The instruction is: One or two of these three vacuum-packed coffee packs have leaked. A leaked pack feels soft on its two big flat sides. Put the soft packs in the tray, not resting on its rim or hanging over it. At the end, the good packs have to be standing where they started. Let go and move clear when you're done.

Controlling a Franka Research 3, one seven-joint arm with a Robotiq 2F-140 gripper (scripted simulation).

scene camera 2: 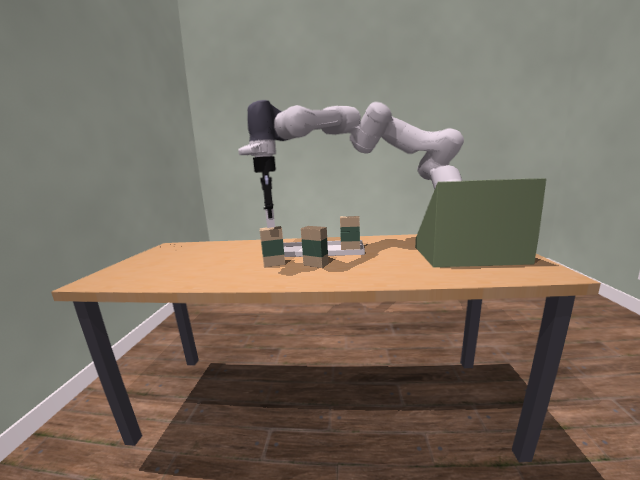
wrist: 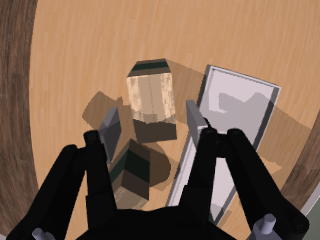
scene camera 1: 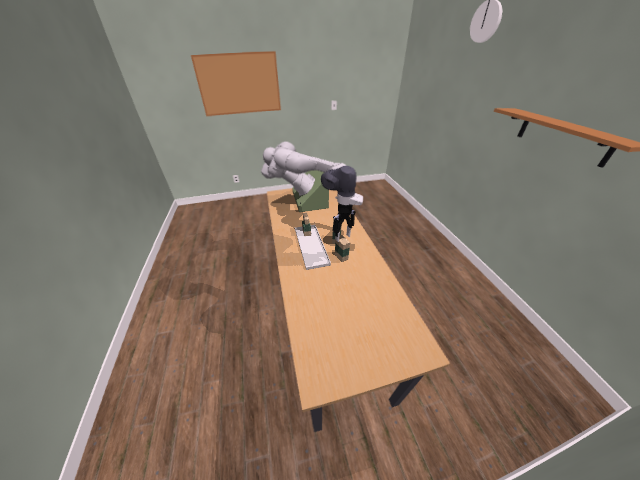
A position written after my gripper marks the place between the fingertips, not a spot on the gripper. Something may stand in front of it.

I see my gripper (scene camera 2: 270,225) and a white tray (scene camera 1: 313,251).
The white tray also shows in the wrist view (wrist: 231,101). My gripper also shows in the wrist view (wrist: 152,115).
